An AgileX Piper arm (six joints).
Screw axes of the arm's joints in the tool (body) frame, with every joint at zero. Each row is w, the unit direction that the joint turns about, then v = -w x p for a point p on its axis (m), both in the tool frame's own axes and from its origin. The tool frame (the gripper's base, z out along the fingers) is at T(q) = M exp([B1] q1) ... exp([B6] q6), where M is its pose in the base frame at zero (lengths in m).
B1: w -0.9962 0 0.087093 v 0.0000 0.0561 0.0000
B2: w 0 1 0 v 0.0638 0.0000 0.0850
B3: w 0 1 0 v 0.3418 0.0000 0.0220
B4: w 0 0 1 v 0.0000 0.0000 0.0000
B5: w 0 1 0 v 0.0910 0.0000 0.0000
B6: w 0 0 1 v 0.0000 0.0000 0.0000
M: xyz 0.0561 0.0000 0.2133 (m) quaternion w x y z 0.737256 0 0.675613 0
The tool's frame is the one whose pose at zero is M.
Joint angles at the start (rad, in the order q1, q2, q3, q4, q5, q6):
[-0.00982, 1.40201, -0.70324, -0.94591, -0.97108, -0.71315]
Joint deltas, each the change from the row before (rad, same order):
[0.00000, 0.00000, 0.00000, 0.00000, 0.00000, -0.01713]
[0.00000, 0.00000, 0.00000, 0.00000, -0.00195, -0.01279]
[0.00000, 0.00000, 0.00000, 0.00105, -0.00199, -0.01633]
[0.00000, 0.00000, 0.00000, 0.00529, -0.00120, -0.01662]
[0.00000, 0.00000, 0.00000, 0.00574, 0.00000, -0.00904]
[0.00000, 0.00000, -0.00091, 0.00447, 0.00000, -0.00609]
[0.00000, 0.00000, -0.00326, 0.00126, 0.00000, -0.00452]
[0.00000, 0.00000, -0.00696, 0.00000, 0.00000, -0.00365]
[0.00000, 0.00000, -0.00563, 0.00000, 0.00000, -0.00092]
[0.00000, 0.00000, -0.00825, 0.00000, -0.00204, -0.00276]
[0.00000, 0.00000, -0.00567, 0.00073, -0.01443, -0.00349]
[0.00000, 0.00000, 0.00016, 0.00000, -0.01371, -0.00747]
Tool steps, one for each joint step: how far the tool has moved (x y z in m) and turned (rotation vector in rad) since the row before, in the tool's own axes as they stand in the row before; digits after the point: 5 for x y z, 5 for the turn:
[0.00000, 0.00000, 0.00000, 0.00000, 0.00000, -0.01713]
[-0.00013, -0.00012, 0.00000, 0.00131, -0.00144, -0.01279]
[-0.00008, -0.00018, 0.00000, 0.00199, -0.00086, -0.01574]
[0.00020, -0.00036, 0.00000, 0.00399, 0.00218, -0.01365]
[0.00030, -0.00031, 0.00000, 0.00338, 0.00335, -0.00582]
[0.00029, -0.00049, 0.00010, 0.00328, 0.00253, -0.00419]
[0.00027, -0.00099, 0.00036, 0.00315, 0.00042, -0.00598]
[0.00043, -0.00196, 0.00078, 0.00517, -0.00068, -0.00827]
[0.00036, -0.00158, 0.00063, 0.00418, -0.00054, -0.00465]
[0.00039, -0.00245, 0.00092, 0.00759, -0.00220, -0.00823]
[-0.00051, -0.00257, 0.00062, 0.01501, -0.01012, -0.00687]
[-0.00087, -0.00086, -0.00003, 0.00981, -0.00943, -0.00736]

